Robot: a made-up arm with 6 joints.
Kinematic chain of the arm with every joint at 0, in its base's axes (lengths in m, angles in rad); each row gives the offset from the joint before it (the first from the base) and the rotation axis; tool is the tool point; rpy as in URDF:
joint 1: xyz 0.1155 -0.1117 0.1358 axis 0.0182 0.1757 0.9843
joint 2: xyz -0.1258 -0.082 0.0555 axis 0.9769 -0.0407 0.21
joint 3: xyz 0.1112 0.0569 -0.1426 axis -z
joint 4: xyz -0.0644 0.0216 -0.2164 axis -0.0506 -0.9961 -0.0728
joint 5: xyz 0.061 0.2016 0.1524 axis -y
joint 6: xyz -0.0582 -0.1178 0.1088 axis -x
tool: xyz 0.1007 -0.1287 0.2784 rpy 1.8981 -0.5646 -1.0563
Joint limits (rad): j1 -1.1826..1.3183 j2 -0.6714..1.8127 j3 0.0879..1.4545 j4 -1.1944..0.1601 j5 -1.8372..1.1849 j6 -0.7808..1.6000
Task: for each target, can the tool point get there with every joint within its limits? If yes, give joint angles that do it. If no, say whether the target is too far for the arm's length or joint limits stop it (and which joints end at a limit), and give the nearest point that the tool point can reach.
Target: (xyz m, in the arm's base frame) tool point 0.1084 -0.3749 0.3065
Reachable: yes | joints -0.7626 1.5387 0.6888 -0.1897 -0.1023 0.4002
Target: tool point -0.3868 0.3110 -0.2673
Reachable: no: joint limits stop it (at a limit: joint 3, joint 4) | nearest point -0.3531 0.2828 -0.2396 | short by 0.052 m
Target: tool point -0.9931 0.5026 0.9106
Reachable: no: too far | nearest point -0.4452 0.2107 0.5905 | short by 0.698 m
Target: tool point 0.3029 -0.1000 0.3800
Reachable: yes | joints -0.1790 0.4333 0.1951 -0.7397 0.5508 0.6116
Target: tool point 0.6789 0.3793 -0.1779
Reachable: no: joint limits stop it (at a limit: joint 3, joint 4) | nearest point 0.6180 0.3267 -0.1407 | short by 0.089 m
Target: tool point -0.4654 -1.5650 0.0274
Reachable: no: too far | nearest point -0.1654 -0.8299 -0.0339 | short by 0.796 m
